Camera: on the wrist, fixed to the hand. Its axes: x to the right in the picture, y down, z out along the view.
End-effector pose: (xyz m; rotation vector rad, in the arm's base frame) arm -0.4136 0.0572 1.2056 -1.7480 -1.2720 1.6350
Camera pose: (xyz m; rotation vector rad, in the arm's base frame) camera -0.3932 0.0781 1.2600 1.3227 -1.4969 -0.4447
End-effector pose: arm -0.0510 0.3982 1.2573 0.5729 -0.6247 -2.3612
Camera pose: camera -0.0426 0.4304 1.2054 -0.2613 -0.4173 0.5735
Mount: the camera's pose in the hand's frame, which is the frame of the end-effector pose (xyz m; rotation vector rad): -0.0147 -0.0476 -0.0364 0.0214 0.3125 3.0066
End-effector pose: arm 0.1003 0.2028 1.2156 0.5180 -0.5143 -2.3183
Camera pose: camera 0.1024 0.2376 1.1647 -0.1852 -0.3701 0.6448
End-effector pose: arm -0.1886 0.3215 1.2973 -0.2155 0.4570 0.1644
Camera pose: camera -0.2071 0.2652 1.2801 -0.6604 -0.6694 -2.9010
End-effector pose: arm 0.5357 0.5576 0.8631 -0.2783 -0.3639 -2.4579
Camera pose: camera 0.5138 0.5903 0.8156 -0.0910 0.2486 0.5021
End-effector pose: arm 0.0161 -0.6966 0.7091 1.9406 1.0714 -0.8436
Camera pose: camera -0.0255 -0.6540 0.7253 1.3195 -1.8351 1.1369
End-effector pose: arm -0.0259 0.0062 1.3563 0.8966 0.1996 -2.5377
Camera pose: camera -0.0166 0.0639 1.3367 0.3853 -0.6206 0.4047
